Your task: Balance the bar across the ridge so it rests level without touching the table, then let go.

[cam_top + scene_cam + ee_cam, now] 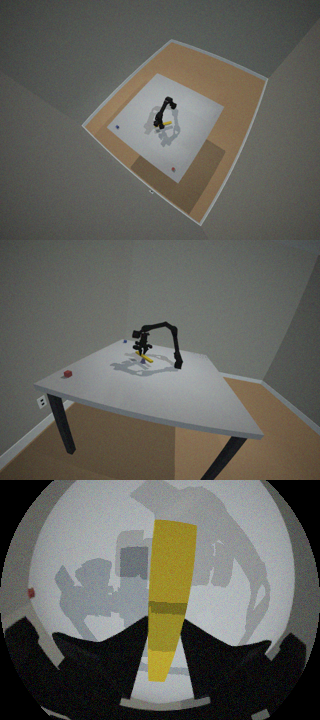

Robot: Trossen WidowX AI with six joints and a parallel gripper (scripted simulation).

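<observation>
My gripper tip is now 20 mm past the yellow bar and 20 mm to the right of it. From my gripper tip the other things lie so: small red cube (380 mm ahead, 470 mm to the left, 50 mm below); small blue cube (380 mm ahead, 530 mm to the right, 50 mm below).
</observation>
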